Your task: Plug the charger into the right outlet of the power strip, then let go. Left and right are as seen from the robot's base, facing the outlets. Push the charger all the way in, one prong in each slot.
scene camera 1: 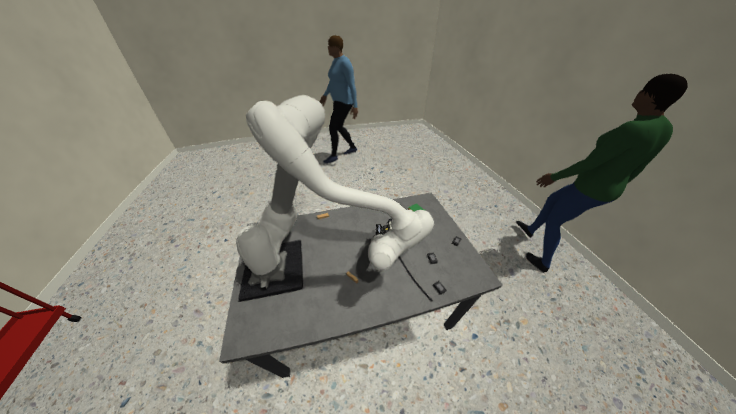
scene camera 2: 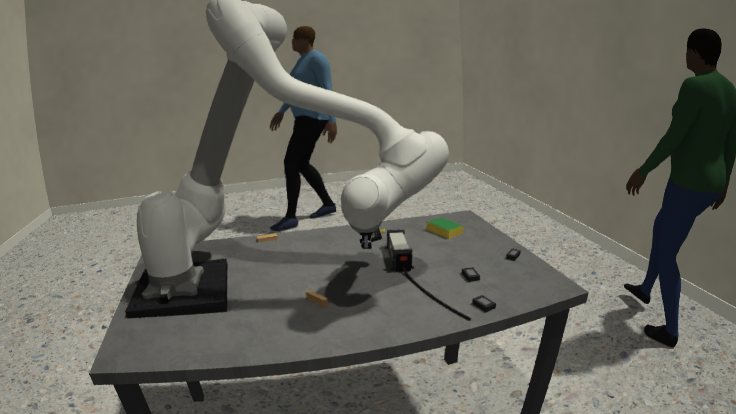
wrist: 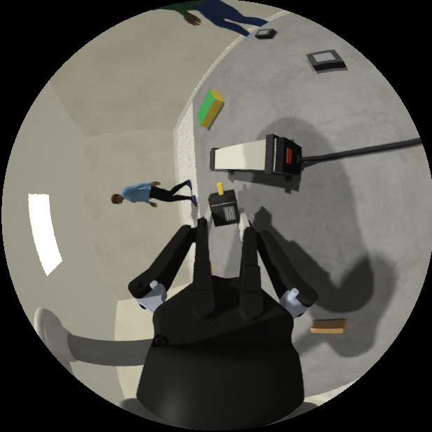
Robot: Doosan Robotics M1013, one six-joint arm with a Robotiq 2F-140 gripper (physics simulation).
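Places are measured from the arm's base along level axes (x back, y right, z up), in metres.
Where they show: arm's base, origin of the base link: (scene camera 1: 269,268) (scene camera 2: 174,284).
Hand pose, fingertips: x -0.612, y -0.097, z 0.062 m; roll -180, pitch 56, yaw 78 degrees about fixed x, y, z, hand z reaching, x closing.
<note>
Things, the pixels of their centre, and the offset from my fingertips. "spot": a spot on its surface instead.
- charger, body centre: (scene camera 2: 374,233) dx -0.021, dy +0.015, dz +0.013 m
- power strip, body centre: (scene camera 2: 398,248) dx -0.102, dy -0.004, dz -0.056 m
- black cable, surface spot: (scene camera 2: 437,300) (scene camera 1: 414,280) spot: dx -0.121, dy +0.300, dz -0.082 m
- yellow sponge, body centre: (scene camera 2: 444,227) dx -0.323, dy -0.172, dz -0.070 m
The charger (wrist: 223,208) (scene camera 2: 377,235) is a small black box with yellow prongs, held above the table. My gripper (wrist: 225,213) (scene camera 2: 365,243) is shut on it and strongly tilted. In the wrist view the prongs point towards the long side of the power strip (wrist: 242,156) (scene camera 2: 398,243), with a gap between. The charger is nearer the strip's end away from the cable. The strip has a pale top, black ends and a red switch at its cable end. Its outlets do not show. In scene camera 1 the arm hides the strip and most of the gripper.
A black cable (scene camera 1: 415,278) (scene camera 2: 437,300) runs from the strip. A green and yellow sponge (scene camera 2: 444,227) (wrist: 210,108) lies beyond the strip. Small black boxes (scene camera 2: 470,273) (scene camera 2: 483,303) (scene camera 2: 513,253) and orange blocks (scene camera 2: 267,237) (scene camera 2: 316,298) lie on the table. Two people stand beyond the table.
</note>
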